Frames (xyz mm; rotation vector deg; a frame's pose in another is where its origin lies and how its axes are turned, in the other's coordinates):
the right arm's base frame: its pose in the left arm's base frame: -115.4 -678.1 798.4 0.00 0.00 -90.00
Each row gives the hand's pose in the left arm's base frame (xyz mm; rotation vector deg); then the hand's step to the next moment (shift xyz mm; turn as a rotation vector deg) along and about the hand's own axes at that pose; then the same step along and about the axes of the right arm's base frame.
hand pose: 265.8 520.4 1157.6 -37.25 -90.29 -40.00
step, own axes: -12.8 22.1 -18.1 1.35 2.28 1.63
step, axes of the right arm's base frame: -0.8 29.8 -9.6 -2.75 0.49 1.36
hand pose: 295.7 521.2 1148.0 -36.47 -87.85 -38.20
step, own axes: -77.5 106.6 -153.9 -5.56 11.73 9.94
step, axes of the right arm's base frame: 41.6 187.1 -65.6 -15.22 2.25 -5.54
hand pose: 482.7 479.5 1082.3 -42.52 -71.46 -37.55
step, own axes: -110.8 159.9 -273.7 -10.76 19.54 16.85
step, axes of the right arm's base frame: 116.6 263.9 -171.8 -25.64 3.28 -10.65
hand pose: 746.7 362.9 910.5 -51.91 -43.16 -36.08
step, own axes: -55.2 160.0 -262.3 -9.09 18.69 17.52
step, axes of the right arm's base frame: 141.1 167.5 -222.5 -25.54 3.42 -8.67
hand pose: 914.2 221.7 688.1 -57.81 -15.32 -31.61
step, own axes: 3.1 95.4 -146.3 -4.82 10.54 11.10
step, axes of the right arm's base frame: 86.9 49.7 -143.2 -15.35 2.23 -4.12
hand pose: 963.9 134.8 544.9 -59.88 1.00 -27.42
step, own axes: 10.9 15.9 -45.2 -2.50 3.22 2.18
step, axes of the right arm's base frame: 35.1 5.0 -34.1 -4.09 -0.53 -2.09
